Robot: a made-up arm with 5 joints.
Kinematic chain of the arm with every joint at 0, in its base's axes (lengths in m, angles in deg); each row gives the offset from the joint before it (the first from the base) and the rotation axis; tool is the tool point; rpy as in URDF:
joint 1: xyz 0.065 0 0.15 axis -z
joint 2: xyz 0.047 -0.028 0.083 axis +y
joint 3: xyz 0.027 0 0.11 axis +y
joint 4: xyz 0.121 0 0.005 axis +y
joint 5: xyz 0.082 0.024 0 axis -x
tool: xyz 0 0 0 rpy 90 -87.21 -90
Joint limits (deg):
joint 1: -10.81..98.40
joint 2: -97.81..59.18
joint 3: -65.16..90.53
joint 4: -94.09..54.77
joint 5: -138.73..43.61
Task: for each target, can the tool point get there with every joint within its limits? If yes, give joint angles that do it. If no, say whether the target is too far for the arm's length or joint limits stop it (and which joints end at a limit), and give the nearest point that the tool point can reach.
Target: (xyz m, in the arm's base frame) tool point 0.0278 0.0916 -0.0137
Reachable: no: joint limits stop it (at a limit: joint 1, joint 2) | nearest point 0.1127 0.0050 0.0939 | short by 0.162 m
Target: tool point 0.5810 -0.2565 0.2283
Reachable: no: too far | nearest point 0.3852 -0.1592 0.2480 | short by 0.220 m
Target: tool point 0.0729 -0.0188 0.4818
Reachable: yes | joints 55.94 -65.98 -19.35 39.91 -6.33
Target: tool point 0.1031 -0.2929 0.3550
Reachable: yes | joints 81.81 18.20 -6.91 -44.36 19.54
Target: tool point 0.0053 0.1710 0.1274
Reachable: no: joint limits stop it (at a limit: joint 2, joint 3, joint 4) | nearest point -0.0013 0.1900 0.1955 | short by 0.071 m
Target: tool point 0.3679 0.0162 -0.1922
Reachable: no: too far | nearest point 0.2824 0.0116 0.0729 | short by 0.279 m
